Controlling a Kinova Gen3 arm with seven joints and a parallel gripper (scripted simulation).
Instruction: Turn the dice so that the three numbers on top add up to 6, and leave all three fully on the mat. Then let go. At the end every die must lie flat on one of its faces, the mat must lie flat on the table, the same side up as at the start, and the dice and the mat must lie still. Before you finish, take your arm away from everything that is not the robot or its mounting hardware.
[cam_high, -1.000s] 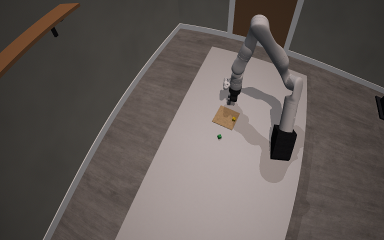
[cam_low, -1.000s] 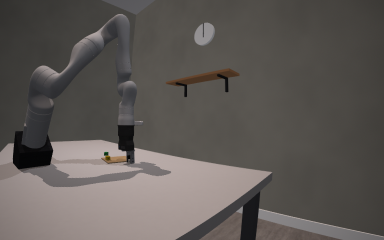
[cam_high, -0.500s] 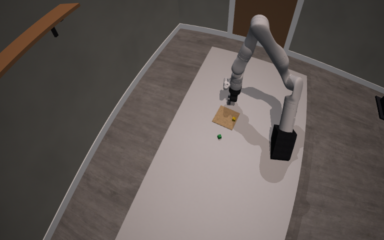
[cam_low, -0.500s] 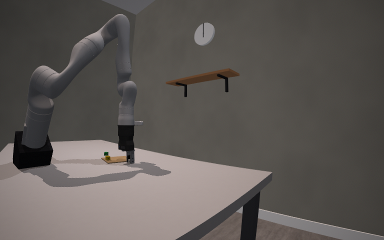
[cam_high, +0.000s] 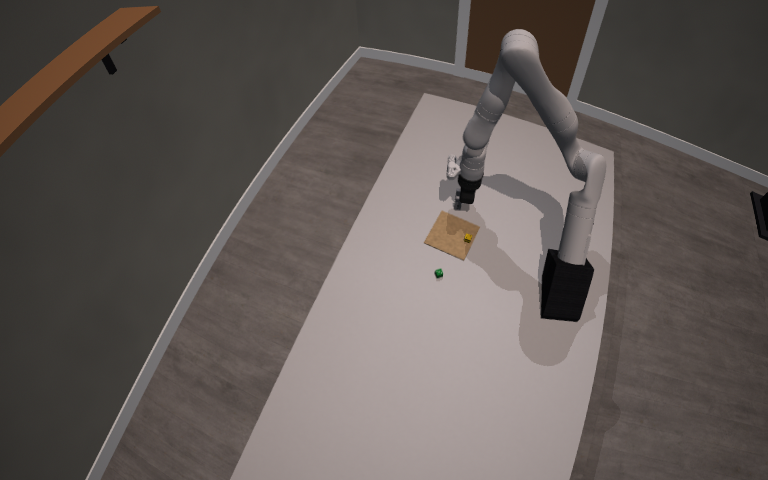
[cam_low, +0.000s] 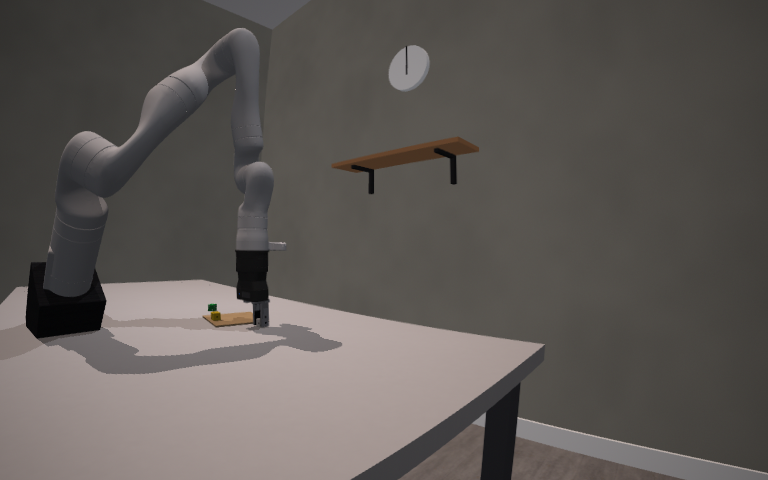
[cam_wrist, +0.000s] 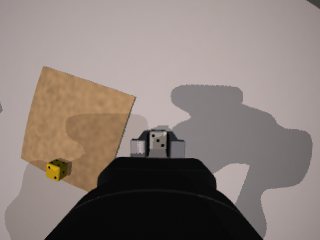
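Right now the tan mat is 12 cm to the left of my hand, 2 cm below it and 2 cm behind it. From my hand the other things lie so: green die 27 cm to the left, 2 cm behind, 1 cm below; yellow die 12 cm to the left, 7 cm behind, 1 cm below; white die 1 cm below.
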